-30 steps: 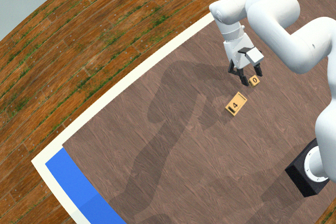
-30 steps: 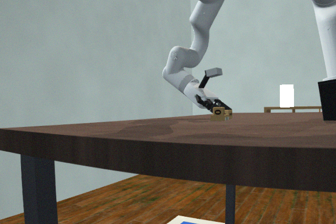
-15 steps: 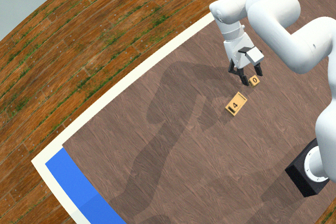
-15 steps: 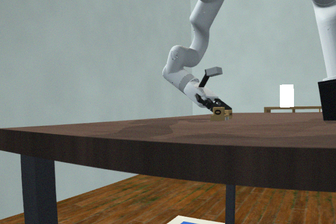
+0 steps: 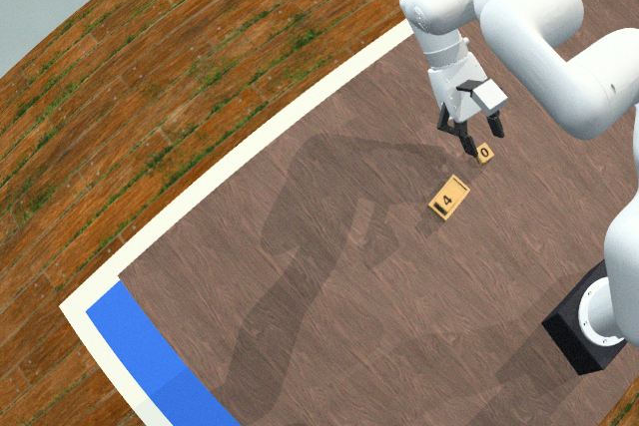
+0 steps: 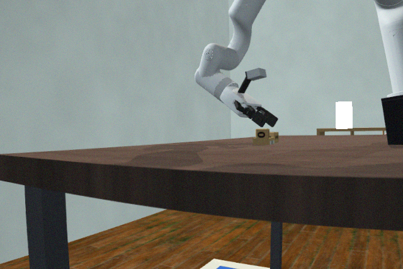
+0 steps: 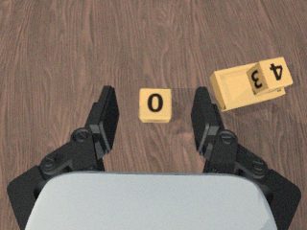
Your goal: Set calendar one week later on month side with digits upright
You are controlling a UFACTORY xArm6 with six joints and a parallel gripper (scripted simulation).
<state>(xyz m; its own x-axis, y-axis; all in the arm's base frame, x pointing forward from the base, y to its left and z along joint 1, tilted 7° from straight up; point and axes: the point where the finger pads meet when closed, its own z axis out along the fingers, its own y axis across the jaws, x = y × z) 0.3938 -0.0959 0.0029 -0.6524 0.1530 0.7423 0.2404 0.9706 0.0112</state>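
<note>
Right now the wooden cube is 2 cm behind my hand and 5 cm below it. Round my hand: tray: 2 cm behind, 11 cm to the left, 6 cm below.
</note>
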